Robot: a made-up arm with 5 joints.
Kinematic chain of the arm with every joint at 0, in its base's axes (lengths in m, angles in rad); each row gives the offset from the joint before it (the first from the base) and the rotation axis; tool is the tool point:
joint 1: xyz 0 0 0.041 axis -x
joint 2: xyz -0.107 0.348 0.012 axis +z
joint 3: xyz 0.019 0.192 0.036 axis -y
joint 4: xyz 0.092 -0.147 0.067 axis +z
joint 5: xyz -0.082 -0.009 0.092 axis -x
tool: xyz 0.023 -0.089 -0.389
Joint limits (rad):
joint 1: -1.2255..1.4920
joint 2: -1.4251..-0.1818
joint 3: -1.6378..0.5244
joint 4: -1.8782..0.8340
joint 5: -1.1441..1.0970
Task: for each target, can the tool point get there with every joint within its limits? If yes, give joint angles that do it. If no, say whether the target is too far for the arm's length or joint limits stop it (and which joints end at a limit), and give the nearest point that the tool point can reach.
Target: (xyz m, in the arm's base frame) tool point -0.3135 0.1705 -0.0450
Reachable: yes | joints 0.3832 -0.5294 -1.3362 0.0069 0.5388
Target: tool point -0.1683 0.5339 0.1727
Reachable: yes | joints -0.4463 -0.7044 -1.1250 -1.6181 -0.1665
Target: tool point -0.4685 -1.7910 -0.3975
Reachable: no: too far | nearest point -0.1633 -0.3267 -0.3611 | short by 1.496 m
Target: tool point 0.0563 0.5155 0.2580
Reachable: yes | joints -0.6111 -1.1862 -1.1527 -0.3438 -0.6930
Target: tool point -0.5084 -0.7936 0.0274
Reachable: no: joint limits stop it (at a limit: joint 1, joint 4, joint 5) | nearest point -0.3023 -0.2854 -0.1369 | short by 0.573 m
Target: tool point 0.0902 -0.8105 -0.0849
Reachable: no: joint limits stop it (at a limit: joint 1, joint 2, joint 5) | nearest point 0.0010 -0.3241 -0.1966 | short by 0.507 m
